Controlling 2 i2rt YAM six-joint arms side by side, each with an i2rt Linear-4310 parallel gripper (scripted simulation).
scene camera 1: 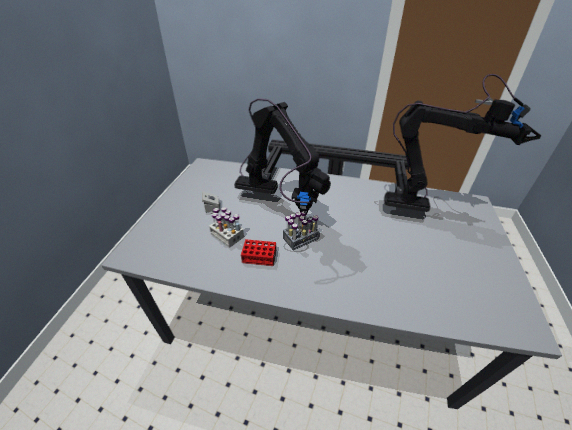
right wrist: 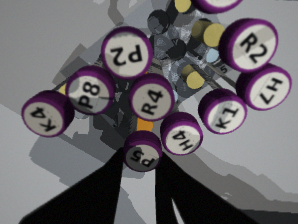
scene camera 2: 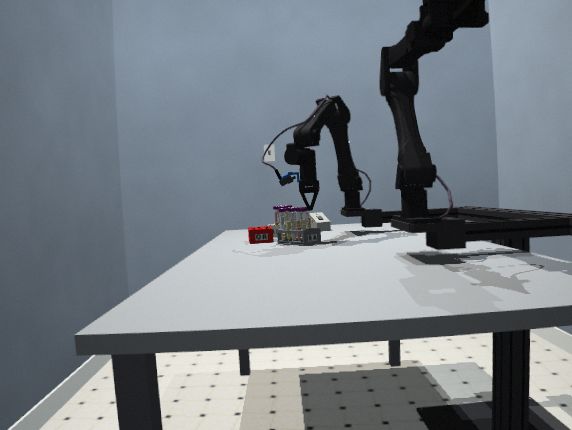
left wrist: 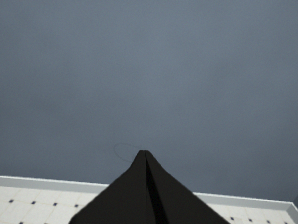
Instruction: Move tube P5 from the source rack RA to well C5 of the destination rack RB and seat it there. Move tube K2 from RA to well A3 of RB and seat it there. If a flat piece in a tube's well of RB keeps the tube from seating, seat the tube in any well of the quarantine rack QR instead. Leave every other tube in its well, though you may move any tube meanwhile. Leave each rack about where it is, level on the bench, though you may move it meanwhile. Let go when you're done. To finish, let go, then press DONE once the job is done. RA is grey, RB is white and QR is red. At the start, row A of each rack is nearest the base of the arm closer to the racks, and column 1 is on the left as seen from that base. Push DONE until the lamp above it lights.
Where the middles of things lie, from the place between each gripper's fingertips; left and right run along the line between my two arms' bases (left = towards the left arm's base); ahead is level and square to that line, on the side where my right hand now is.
Now: right hand 170 mm short of the red rack QR (scene camera 1: 265,252), 160 mm to the left of it and 100 mm above it.
Now: the red rack QR 1030 mm to the right of my left hand, 460 mm below it and 360 mm ahead of it.
